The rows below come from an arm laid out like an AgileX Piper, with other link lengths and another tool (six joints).
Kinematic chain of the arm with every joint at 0, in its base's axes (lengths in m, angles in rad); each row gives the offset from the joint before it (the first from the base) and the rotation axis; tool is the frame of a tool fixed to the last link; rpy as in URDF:
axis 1: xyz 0 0 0.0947 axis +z
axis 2: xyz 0 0 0 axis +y
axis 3: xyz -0.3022 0 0.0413 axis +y
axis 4: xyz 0.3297 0 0.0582 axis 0.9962 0 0.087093
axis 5: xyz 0 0 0 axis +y
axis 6: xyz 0.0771 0 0.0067 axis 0.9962 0 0.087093
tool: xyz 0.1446 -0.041 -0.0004 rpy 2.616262 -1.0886 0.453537
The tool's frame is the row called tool.
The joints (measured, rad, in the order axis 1, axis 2, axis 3, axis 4, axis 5, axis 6), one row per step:
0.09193, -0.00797, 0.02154, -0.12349, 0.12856, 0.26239
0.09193, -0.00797, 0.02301, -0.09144, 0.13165, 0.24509
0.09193, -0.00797, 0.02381, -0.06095, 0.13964, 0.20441
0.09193, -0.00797, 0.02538, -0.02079, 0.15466, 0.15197
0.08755, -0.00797, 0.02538, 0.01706, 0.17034, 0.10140
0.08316, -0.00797, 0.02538, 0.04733, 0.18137, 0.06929
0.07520, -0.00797, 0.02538, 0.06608, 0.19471, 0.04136
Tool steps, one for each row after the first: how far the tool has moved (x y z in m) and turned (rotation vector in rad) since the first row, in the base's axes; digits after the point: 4 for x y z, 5 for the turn. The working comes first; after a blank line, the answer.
Tool pose at each row, in the base's axes (x y z in m, rotation vector in rad; the steps are taken from these numbers as rounded here):
0.2502, -0.0194, 0.1568, 2.70821, 0.18193, 1.48944
0.2502, -0.0183, 0.1547, 2.72500, 0.17637, 1.48913
0.2500, -0.0177, 0.1528, 2.72433, 0.18995, 1.47374
0.2497, -0.0168, 0.1491, 2.72783, 0.20844, 1.44750
0.2492, -0.0168, 0.1461, 2.72893, 0.22233, 1.42189
0.2488, -0.0167, 0.1438, 2.73540, 0.22664, 1.40670
0.2482, -0.0180, 0.1413, 2.73596, 0.23003, 1.38467

0.0000, 0.0011, -0.0021, 0.01422, 0.00611, 0.00298
-0.0002, 0.0017, -0.0040, 0.00328, 0.01437, 0.00705
-0.0005, 0.0026, -0.0077, -0.01040, 0.03012, 0.01314
-0.0010, 0.0026, -0.0107, -0.02429, 0.04470, 0.01592
-0.0014, 0.0027, -0.0130, -0.02692, 0.05536, 0.01747
-0.0020, 0.0014, -0.0155, -0.03682, 0.06774, 0.01474

